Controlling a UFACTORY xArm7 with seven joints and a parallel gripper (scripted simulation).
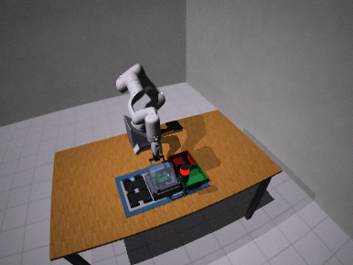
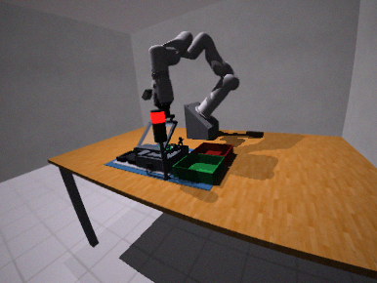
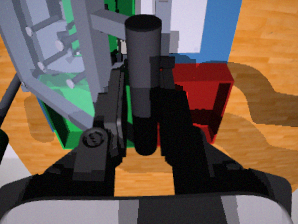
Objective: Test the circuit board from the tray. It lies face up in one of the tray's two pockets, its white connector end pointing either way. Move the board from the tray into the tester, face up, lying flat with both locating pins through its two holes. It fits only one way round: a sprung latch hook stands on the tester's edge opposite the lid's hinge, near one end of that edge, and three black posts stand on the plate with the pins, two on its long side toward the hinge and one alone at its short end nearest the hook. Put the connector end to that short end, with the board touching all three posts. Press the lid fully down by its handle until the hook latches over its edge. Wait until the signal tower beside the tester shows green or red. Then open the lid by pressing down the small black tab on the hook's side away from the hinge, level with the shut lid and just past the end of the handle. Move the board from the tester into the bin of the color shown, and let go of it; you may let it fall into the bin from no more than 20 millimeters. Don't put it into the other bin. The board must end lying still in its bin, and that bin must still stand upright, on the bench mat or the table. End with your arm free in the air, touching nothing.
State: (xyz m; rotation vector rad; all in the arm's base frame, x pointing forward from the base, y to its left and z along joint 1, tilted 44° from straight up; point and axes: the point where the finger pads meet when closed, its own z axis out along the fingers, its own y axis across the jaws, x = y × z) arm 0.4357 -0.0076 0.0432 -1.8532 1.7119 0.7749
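The green circuit board is 4 cm ahead of my hand and 14 cm below it. Round my hand: red bin: 7 cm behind, 20 cm to the left, 20 cm below; then grey tester plate: 4 cm ahead, 1 cm to the left, 15 cm below; then tester lid: 6 cm ahead, 7 cm below.
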